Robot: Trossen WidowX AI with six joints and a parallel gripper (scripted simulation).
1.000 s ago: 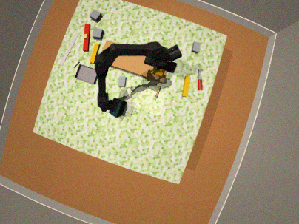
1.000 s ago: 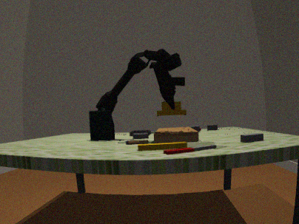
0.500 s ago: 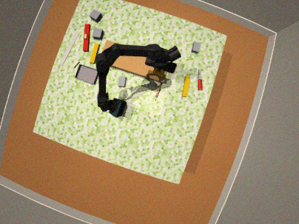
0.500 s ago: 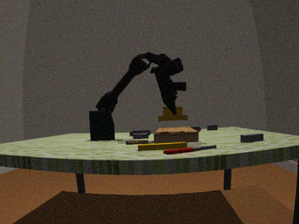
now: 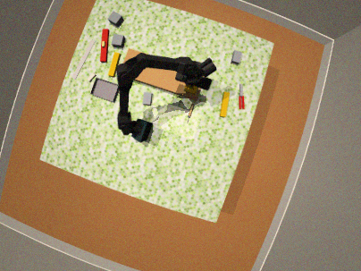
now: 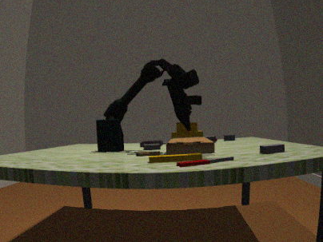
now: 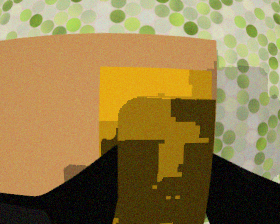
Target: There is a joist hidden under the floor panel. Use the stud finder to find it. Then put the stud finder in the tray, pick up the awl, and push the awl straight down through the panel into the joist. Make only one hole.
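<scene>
The indicator light is 40 mm behind my gripper tip and 30 mm above it. The rest, counted from my gripper tip: yellow stud finder: 20 mm behind, 20 mm above; then grey tray: 530 mm to the left, 200 mm behind, 70 mm below; then awl: 190 mm behind, 80 mm below, 40 mm to the right.
</scene>
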